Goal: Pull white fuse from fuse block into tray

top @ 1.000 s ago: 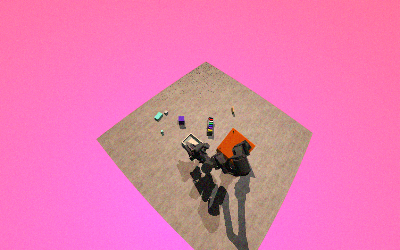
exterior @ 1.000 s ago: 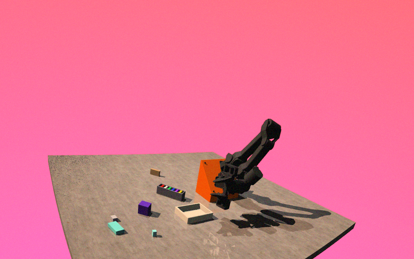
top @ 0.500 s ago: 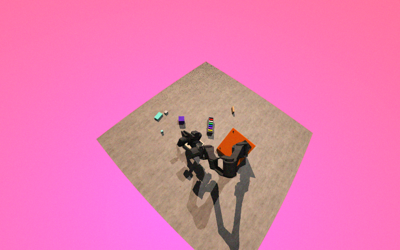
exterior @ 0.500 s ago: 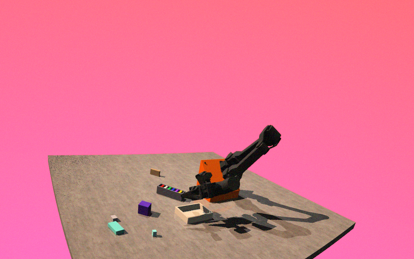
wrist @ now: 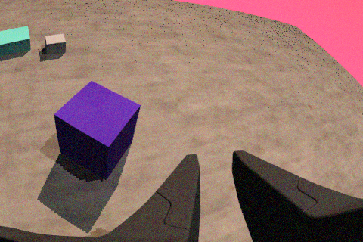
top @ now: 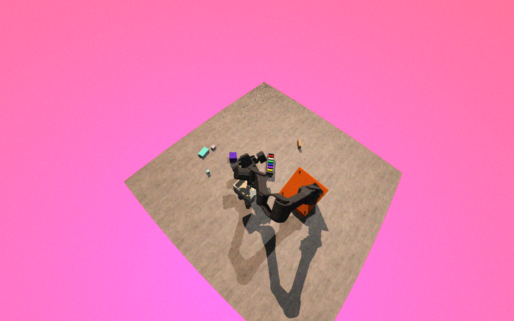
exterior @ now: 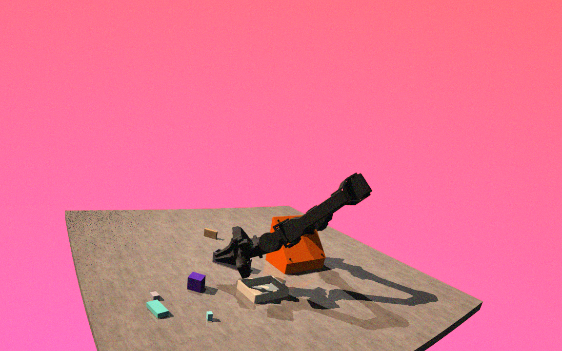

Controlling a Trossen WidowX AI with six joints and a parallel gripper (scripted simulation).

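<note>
My gripper tip is now 13 cm to the left of the white fuse, 9 cm past it and 6 cm above it. The rest, counted from my gripper tip: purple cube: 7 cm ahead, 6 cm below, 4 cm to the left; then red fuse: 14 cm to the right, 7 cm behind, 6 cm below; then beige tray: 14 cm behind, 9 cm to the left, 8 cm below.
</note>
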